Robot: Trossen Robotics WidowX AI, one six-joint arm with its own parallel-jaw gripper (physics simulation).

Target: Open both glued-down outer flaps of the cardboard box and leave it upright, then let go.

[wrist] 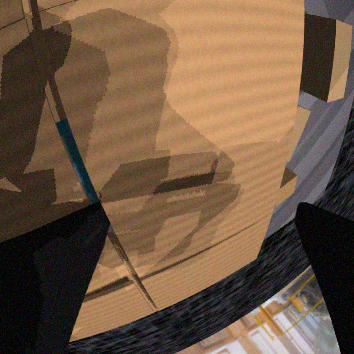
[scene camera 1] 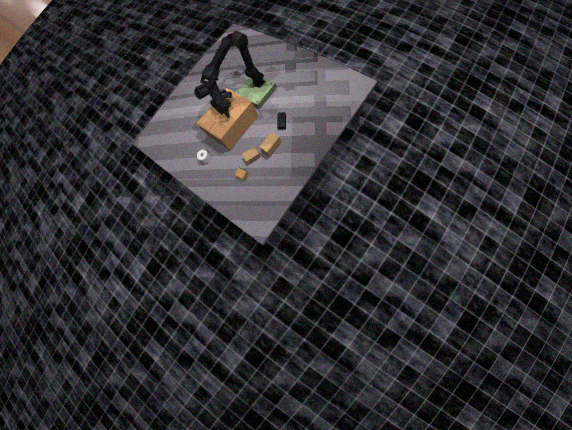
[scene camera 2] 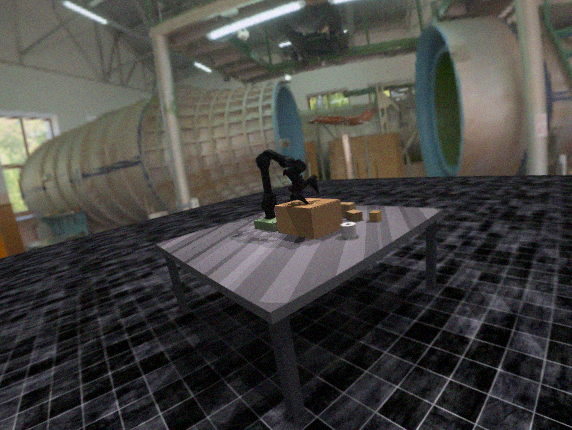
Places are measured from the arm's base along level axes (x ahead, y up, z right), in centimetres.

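Pixels of known places: gripper, fingertip midpoint: (wrist: 206, 212) (scene camera 1: 225, 116) (scene camera 2: 313, 199); arm's base, origin of the base link: (scene camera 1: 259, 83) (scene camera 2: 270, 217).
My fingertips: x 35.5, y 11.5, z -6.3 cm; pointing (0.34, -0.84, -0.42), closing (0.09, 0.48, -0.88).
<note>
Ahead of a thing's pixels: the offset from my fingertips to its top centre. Level surfaces: height alone.
The cardboard box @(dx -1.7, dy -1.1, dz +4.3 cm) (scene camera 1: 239, 131) (scene camera 2: 295, 222) (wrist: 225, 90) stands upright on the table. Its two outer flaps lie flat, meeting at a narrow seam across the top. A teal strip @(dx -1.7, dy -2.8, dz +4.3 cm) (wrist: 77, 160) shows in part of the seam in the wrist view. My gripper (scene camera 1: 228, 104) (scene camera 2: 311, 196) (wrist: 206, 212) is open and empty, low over the box top. In the wrist view the left fingertip is over the seam and the right fingertip appears beyond the box's edge. Whether a fingertip touches the cardboard I cannot tell. Arm shadows cover much of the top.
A white roll @(dx +26.4, dy -10.6, dz +4.5 cm) (scene camera 1: 202, 155) (scene camera 2: 348, 230) stands near the box. Small cardboard boxes @(dx -3.0, dy -8.7, dz -29.0 cm) (scene camera 1: 270, 144) @(dx +8.9, dy -11.7, dz -22.3 cm) (scene camera 1: 250, 155) @(dx +22.0, dy -11.7, dz -25.1 cm) (scene camera 1: 241, 174) and a black object @(dx -21.0, dy -13.3, dz -23.5 cm) (scene camera 1: 281, 120) lie on the table @(dy -16.7 cm) (scene camera 1: 260, 220) (scene camera 2: 280, 295). The arm's base is on a green plate (scene camera 1: 261, 94) (scene camera 2: 265, 224) beside the box.
</note>
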